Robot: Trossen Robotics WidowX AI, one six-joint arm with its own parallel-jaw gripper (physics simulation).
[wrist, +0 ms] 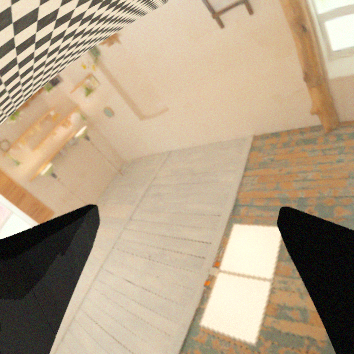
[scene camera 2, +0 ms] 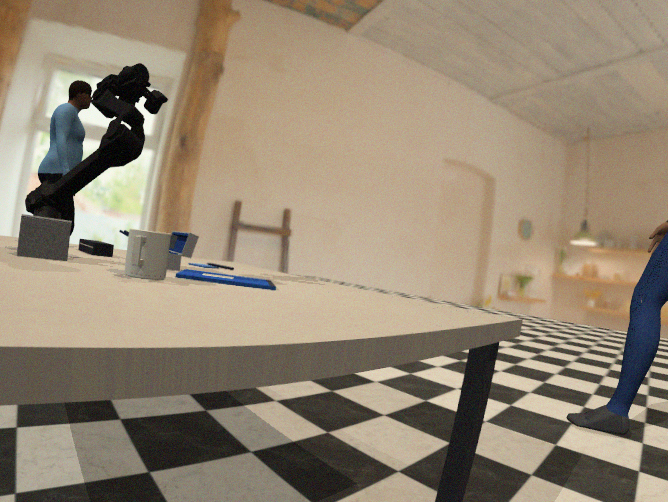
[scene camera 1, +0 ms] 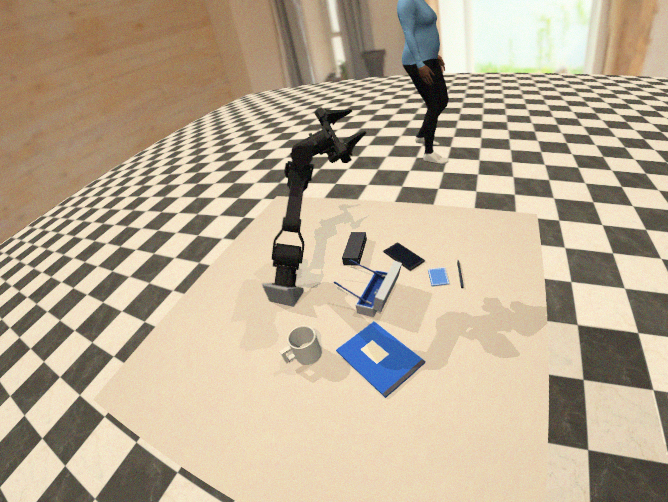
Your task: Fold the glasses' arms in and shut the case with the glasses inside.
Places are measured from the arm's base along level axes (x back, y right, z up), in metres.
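Pixels of known places: gripper, fingertip midpoint: [wrist: 190, 215] [scene camera 2: 158, 92] [scene camera 1: 358, 120]; arm's base, origin of the base link: [scene camera 2: 44, 235] [scene camera 1: 284, 285].
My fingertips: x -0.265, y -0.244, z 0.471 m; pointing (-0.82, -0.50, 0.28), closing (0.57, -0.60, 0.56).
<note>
Ahead of a thing's pixels: the offset from my fingertips to its middle. "*": to the spot under its first point.
The glasses case {* dx -0.040, dy +0.275, dz -0.487 m} [scene camera 1: 366, 309] [scene camera 2: 173, 261] stands open on the table, grey outside and blue inside, its lid {dx -0.089, dy +0.196, dz -0.452 m} [scene camera 1: 388, 286] [scene camera 2: 190, 245] tilted up on the side away from the robot's base. The blue glasses lie in it with both arms unfolded. One glasses arm [scene camera 1: 349, 290] sticks out over the open side near the case's front end, the other glasses arm [scene camera 1: 366, 267] near its far end. The lenses are hard to make out. My gripper [scene camera 1: 356, 122] [wrist: 190, 215] is open and empty, raised high above the table and well away from the case.
A black box {dx +0.102, dy -0.023, dz -0.500 m} [scene camera 1: 354, 248] [scene camera 2: 96, 247], a dark phone {dx -0.088, dy -0.020, dz -0.513 m} [scene camera 1: 403, 256], a blue square pad {dx -0.229, dy +0.067, dz -0.515 m} [scene camera 1: 438, 276] and a pen {dx -0.300, dy +0.038, dz -0.513 m} [scene camera 1: 460, 274] lie around the case. A grey mug {dx +0.091, dy +0.465, dz -0.470 m} [scene camera 1: 305, 346] [scene camera 2: 148, 254] and a blue book {dx -0.121, dy +0.414, dz -0.513 m} [scene camera 1: 386, 372] [scene camera 2: 224, 278] are nearer the front. A person [scene camera 1: 421, 37] [scene camera 2: 63, 134] stands beyond the table.
</note>
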